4 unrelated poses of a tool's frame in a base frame.
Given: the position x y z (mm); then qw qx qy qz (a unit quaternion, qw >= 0).
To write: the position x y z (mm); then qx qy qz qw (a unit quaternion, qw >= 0). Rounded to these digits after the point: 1 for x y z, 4 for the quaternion.
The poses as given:
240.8 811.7 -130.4 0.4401 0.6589 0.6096 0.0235
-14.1 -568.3 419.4 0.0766 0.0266 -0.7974 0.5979
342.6 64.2 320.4 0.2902 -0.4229 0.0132 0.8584
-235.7 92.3 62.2 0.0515 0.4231 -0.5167 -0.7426
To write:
240.8 811.7 -130.4 0.6589 0.6096 0.0235 0.4401
-14.1 -568.3 419.4 0.0266 -0.7974 0.5979 0.0766
342.6 64.2 320.4 -0.4229 0.0132 0.8584 0.2902
-235.7 92.3 62.2 0.4231 -0.5167 -0.7426 0.0515

